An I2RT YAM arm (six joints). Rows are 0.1 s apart.
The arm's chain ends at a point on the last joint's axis. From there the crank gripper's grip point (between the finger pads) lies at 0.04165 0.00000 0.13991 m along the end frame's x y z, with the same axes.
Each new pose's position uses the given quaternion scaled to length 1; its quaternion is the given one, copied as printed.
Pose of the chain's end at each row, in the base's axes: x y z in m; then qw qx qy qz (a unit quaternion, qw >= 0):
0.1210 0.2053 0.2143 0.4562 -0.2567 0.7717 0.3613
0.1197 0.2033 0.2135 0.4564 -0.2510 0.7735 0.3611
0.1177 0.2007 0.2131 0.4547 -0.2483 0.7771 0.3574
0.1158 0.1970 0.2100 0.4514 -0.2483 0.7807 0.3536
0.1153 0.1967 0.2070 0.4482 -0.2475 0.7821 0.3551
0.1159 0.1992 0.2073 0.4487 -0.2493 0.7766 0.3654
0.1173 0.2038 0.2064 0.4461 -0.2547 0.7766 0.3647
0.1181 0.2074 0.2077 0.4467 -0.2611 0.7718 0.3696
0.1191 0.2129 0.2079 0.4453 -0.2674 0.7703 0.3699
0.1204 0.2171 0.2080 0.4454 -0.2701 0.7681 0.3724
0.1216 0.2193 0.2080 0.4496 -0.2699 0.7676 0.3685
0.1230 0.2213 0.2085 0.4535 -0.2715 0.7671 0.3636
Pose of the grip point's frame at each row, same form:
0.1747 0.3133 0.1321 0.4562 -0.2567 0.7717 0.3613
0.1741 0.3111 0.1314 0.4564 -0.2510 0.7735 0.3611
0.1724 0.3075 0.1300 0.4547 -0.2483 0.7771 0.3574
0.1703 0.3028 0.1254 0.4514 -0.2483 0.7807 0.3536
0.1690 0.3026 0.1221 0.4482 -0.2475 0.7821 0.3551
0.1682 0.3074 0.1245 0.4487 -0.2493 0.7766 0.3654
0.1686 0.3119 0.1228 0.4461 -0.2547 0.7766 0.3647
0.1682 0.3168 0.1251 0.4467 -0.2611 0.7718 0.3696
0.1682 0.3225 0.1250 0.4453 -0.2674 0.7703 0.3699
0.1689 0.3273 0.1255 0.4454 -0.2701 0.7681 0.3724
0.1716 0.3289 0.1256 0.4496 -0.2699 0.7676 0.3685
0.1743 0.3302 0.1259 0.4535 -0.2715 0.7671 0.3636

